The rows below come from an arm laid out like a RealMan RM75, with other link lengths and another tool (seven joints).
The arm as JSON. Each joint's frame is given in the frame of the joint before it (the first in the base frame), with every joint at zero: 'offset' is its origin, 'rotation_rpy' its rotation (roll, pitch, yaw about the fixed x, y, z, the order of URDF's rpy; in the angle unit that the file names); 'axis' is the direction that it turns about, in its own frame. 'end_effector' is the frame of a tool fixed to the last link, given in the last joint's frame.
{
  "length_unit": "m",
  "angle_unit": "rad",
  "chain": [
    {
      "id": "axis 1",
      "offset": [
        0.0,
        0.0,
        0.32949
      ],
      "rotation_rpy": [
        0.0,
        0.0,
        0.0
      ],
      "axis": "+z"
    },
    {
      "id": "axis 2",
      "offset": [
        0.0,
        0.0,
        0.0
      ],
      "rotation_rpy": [
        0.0,
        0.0,
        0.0
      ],
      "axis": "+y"
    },
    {
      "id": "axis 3",
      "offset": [
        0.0,
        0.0,
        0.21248
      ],
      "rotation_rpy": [
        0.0,
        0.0,
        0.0
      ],
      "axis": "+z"
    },
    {
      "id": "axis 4",
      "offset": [
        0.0,
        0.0,
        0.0
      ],
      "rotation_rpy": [
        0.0,
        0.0,
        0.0
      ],
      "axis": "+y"
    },
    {
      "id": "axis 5",
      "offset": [
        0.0,
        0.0,
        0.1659
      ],
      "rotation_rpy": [
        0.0,
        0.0,
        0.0
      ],
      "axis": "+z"
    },
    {
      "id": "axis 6",
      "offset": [
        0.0,
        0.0,
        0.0
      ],
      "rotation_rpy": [
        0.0,
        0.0,
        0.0
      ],
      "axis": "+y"
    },
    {
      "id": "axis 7",
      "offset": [
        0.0,
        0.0,
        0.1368
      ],
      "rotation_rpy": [
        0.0,
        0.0,
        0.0
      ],
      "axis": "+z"
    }
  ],
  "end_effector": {
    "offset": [
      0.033,
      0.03,
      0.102
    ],
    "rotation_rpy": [
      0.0,
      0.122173,
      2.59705
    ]
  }
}
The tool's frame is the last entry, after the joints.
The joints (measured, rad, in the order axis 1, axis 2, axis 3, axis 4, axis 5, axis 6, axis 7), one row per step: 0.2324 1.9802 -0.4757 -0.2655 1.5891 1.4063 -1.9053; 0.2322 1.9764 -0.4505 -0.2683 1.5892 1.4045 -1.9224; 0.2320 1.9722 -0.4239 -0.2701 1.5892 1.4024 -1.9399; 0.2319 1.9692 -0.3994 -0.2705 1.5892 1.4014 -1.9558; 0.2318 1.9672 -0.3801 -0.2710 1.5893 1.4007 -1.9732; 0.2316 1.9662 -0.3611 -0.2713 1.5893 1.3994 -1.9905; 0.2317 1.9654 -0.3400 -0.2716 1.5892 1.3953 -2.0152; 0.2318 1.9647 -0.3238 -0.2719 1.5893 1.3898 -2.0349; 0.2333 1.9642 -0.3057 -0.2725 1.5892 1.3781 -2.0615; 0.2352 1.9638 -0.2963 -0.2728 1.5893 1.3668 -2.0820; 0.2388 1.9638 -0.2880 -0.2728 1.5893 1.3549 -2.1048; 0.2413 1.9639 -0.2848 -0.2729 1.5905 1.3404 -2.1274; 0.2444 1.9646 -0.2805 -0.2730 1.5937 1.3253 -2.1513; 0.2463 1.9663 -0.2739 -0.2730 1.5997 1.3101 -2.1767; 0.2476 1.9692 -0.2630 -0.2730 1.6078 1.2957 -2.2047; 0.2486 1.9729 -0.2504 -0.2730 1.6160 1.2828 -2.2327; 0.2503 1.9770 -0.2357 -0.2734 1.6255 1.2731 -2.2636
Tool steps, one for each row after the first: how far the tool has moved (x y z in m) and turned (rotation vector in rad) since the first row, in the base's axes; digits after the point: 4 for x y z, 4 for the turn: 0.0038 0.0034 0.0064 0.0283 -0.0165 -0.0036; 0.0078 0.0067 0.0132 0.0574 -0.0330 -0.0086; 0.0110 0.0094 0.0191 0.0833 -0.0459 -0.0131; 0.0137 0.0114 0.0236 0.1048 -0.0603 -0.0149; 0.0163 0.0133 0.0276 0.1254 -0.0739 -0.0177; 0.0199 0.0154 0.0319 0.1488 -0.0949 -0.0211; 0.0233 0.0171 0.0352 0.1668 -0.1128 -0.0260; 0.0281 0.0196 0.0387 0.1867 -0.1391 -0.0337; 0.0319 0.0214 0.0404 0.1978 -0.1608 -0.0392; 0.0351 0.0236 0.0417 0.2077 -0.1843 -0.0425; 0.0390 0.0252 0.0421 0.2137 -0.2093 -0.0473; 0.0428 0.0272 0.0429 0.2221 -0.2342 -0.0528; 0.0470 0.0291 0.0444 0.2342 -0.2583 -0.0613; 0.0515 0.0311 0.0469 0.2514 -0.2819 -0.0721; 0.0558 0.0329 0.0494 0.2694 -0.3039 -0.0833; 0.0593 0.0349 0.0527 0.2908 -0.3265 -0.0920
